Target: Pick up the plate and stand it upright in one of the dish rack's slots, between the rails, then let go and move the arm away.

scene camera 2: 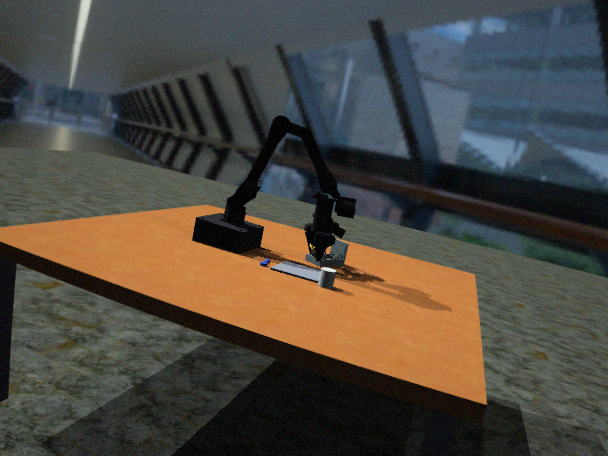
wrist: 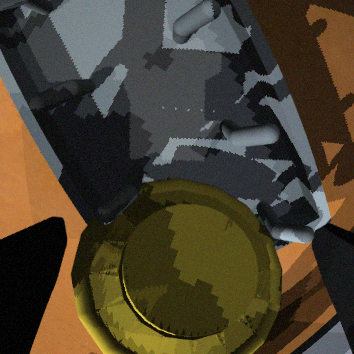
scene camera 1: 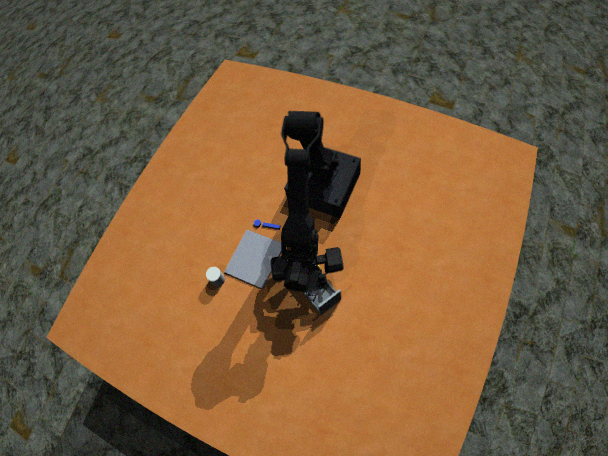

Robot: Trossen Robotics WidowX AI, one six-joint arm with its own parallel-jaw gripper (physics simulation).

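A yellow plate (wrist: 189, 267) (scene camera 2: 311, 247) shows its round face to the wrist camera. It rests at the near end of the grey dish rack (wrist: 175, 105) (scene camera 1: 325, 296) (scene camera 2: 337, 253), overlapping the rack's edge and outside the rails. The rack's pegs (wrist: 251, 134) stand beyond it. My gripper (wrist: 194, 235) (scene camera 2: 318, 250) is open and empty. It hangs low right over the plate, with one dark finger on each side of it. In scene camera 1 the arm hides the plate.
A flat grey mat (scene camera 1: 250, 258) (scene camera 2: 298, 270) lies just left of the gripper. A white cylinder (scene camera 1: 213, 274) (scene camera 2: 327, 277) stands by its corner. A small blue utensil (scene camera 1: 268, 224) (scene camera 2: 264, 262) lies behind it. The arm's black base (scene camera 1: 340, 181) (scene camera 2: 227, 232) sits on the orange table (scene camera 1: 415, 271).
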